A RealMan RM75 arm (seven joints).
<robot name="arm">
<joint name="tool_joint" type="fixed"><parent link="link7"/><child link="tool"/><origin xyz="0 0 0" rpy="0 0 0"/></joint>
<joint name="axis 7" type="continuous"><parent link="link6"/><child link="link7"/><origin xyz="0 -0.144 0" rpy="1.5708 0 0"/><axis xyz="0 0 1"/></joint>
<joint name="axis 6" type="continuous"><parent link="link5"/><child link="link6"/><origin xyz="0 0 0" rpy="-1.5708 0 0"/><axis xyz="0 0 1"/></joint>
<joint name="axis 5" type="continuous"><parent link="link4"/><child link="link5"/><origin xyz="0 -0.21 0" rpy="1.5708 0 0"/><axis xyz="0 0 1"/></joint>
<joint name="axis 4" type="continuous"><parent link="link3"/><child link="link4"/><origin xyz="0 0 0" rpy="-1.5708 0 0"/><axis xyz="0 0 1"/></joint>
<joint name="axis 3" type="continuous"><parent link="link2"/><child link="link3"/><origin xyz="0 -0.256 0" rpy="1.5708 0 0"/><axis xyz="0 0 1"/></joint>
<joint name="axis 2" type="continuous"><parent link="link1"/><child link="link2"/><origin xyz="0 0 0" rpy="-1.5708 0 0"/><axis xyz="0 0 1"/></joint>
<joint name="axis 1" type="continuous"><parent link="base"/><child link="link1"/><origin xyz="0 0 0.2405" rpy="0 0 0"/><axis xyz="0 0 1"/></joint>
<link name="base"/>
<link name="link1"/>
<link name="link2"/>
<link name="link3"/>
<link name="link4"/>
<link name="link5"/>
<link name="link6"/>
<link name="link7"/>
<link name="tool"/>
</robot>
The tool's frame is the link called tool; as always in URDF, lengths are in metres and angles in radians. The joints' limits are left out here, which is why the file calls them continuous.
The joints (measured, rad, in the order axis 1, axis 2, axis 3, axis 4, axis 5, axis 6, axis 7), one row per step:
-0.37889 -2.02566 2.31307 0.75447 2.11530 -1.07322 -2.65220
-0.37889 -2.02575 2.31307 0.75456 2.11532 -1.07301 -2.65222
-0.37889 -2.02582 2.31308 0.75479 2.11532 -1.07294 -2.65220
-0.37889 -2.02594 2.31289 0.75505 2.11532 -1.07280 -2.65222
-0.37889 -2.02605 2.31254 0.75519 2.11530 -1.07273 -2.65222
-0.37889 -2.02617 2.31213 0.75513 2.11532 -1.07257 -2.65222
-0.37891 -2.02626 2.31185 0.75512 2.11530 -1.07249 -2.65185
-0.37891 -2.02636 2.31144 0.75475 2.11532 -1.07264 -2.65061
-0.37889 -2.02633 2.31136 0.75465 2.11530 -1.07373 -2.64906
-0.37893 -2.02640 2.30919 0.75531 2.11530 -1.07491 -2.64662
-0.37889 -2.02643 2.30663 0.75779 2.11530 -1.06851 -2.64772
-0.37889 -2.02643 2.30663 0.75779 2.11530 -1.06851 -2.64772
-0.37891 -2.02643 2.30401 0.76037 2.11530 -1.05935 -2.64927
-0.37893 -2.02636 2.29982 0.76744 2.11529 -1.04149 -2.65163
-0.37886 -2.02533 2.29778 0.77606 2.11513 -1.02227 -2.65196
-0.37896 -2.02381 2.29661 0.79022 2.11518 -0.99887 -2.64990
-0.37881 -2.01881 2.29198 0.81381 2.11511 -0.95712 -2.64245
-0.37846 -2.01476 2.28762 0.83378 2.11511 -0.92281 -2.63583
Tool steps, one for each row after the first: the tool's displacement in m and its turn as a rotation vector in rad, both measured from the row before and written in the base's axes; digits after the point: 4 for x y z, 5 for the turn. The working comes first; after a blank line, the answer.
Tool pose at each row, in the base's axes (x y z in m, rotation vector in rad; the steps are taken from these numbers as rounded here):
-0.2203 0.3558 -0.0147 -1.51428 -0.22789 -0.71969
-0.2202 0.3558 -0.0148 -1.51444 -0.22808 -0.71975
-0.2202 0.3558 -0.0148 -1.51448 -0.22817 -0.72000
-0.2201 0.3558 -0.0148 -1.51436 -0.22842 -0.72030
-0.2201 0.3558 -0.0148 -1.51404 -0.22866 -0.72046
-0.2201 0.3558 -0.0148 -1.51379 -0.22892 -0.72036
-0.2201 0.3559 -0.0148 -1.51358 -0.22883 -0.72007
-0.2202 0.3559 -0.0147 -1.51315 -0.22795 -0.71880
-0.2202 0.3559 -0.0145 -1.51223 -0.22622 -0.71802
-0.2200 0.3561 -0.0139 -1.50909 -0.22435 -0.71737
-0.2199 0.3566 -0.0141 -1.51120 -0.22928 -0.71722
-0.2199 0.3566 -0.0141 -1.51120 -0.22928 -0.71722
-0.2199 0.3572 -0.0147 -1.51543 -0.23590 -0.71605
-0.2193 0.3583 -0.0159 -1.52427 -0.24810 -0.71551
-0.2183 0.3592 -0.0175 -1.53603 -0.25826 -0.71370
-0.2160 0.3602 -0.0195 -1.55149 -0.26768 -0.71367
-0.2131 0.3623 -0.0218 -1.57697 -0.27995 -0.70680
-0.2105 0.3640 -0.0235 -1.59762 -0.28929 -0.70133

0.0001 0.0000 -0.0001 -0.00021 -0.00011 0.00003
0.0000 0.0000 0.0000 -0.00008 -0.00020 -0.00012
0.0001 0.0000 0.0000 0.00001 -0.00036 -0.00003
0.0000 0.0000 0.0000 0.00020 -0.00032 0.00011
0.0000 0.0000 0.0000 0.00015 -0.00015 0.00028
0.0000 0.0001 0.0000 0.00024 0.00018 0.00019
-0.0001 0.0000 0.0001 0.00077 0.00121 0.00045
0.0000 0.0000 0.0002 0.00147 0.00130 -0.00024
0.0002 0.0002 0.0006 0.00355 0.00079 0.00014
0.0001 0.0005 -0.0002 -0.00356 -0.00236 0.00238
0.0000 0.0000 0.0000 0.00000 0.00000 0.00000
0.0000 0.0006 -0.0006 -0.00600 -0.00225 0.00349
0.0006 0.0011 -0.0012 -0.01214 -0.00489 0.00508
0.0010 0.0009 -0.0016 -0.01408 -0.00224 0.00397
0.0023 0.0010 -0.0020 -0.01733 -0.00211 0.00139
0.0029 0.0021 -0.0023 -0.02712 0.00268 0.00471
0.0026 0.0017 -0.0017 -0.02180 0.00241 0.00331

